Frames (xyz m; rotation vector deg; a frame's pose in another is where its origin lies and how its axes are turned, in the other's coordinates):
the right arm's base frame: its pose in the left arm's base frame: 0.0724 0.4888 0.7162 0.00 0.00 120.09
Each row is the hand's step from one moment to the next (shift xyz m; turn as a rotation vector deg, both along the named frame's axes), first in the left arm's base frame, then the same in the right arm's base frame.
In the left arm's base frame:
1: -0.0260 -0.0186 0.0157 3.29 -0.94 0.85
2: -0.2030 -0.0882 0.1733 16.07 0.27 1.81
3: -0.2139 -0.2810 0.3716 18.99 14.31 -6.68
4: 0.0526 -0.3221 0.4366 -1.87 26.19 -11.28
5: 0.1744 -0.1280 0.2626 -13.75 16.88 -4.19
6: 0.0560 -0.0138 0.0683 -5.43 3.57 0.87
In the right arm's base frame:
1: -0.0031 0.0318 0.0157 -2.46 -2.38 0.85
2: 0.0255 0.2199 0.1733 -7.82 -14.04 1.81
3: -0.1359 0.3260 0.3716 2.86 -23.61 -6.68
4: -0.3051 0.1160 0.4366 23.60 -11.51 -11.28
5: -0.1982 -0.0867 0.2626 21.50 3.43 -4.19
6: -0.0400 -0.0415 0.0683 5.81 2.91 0.87

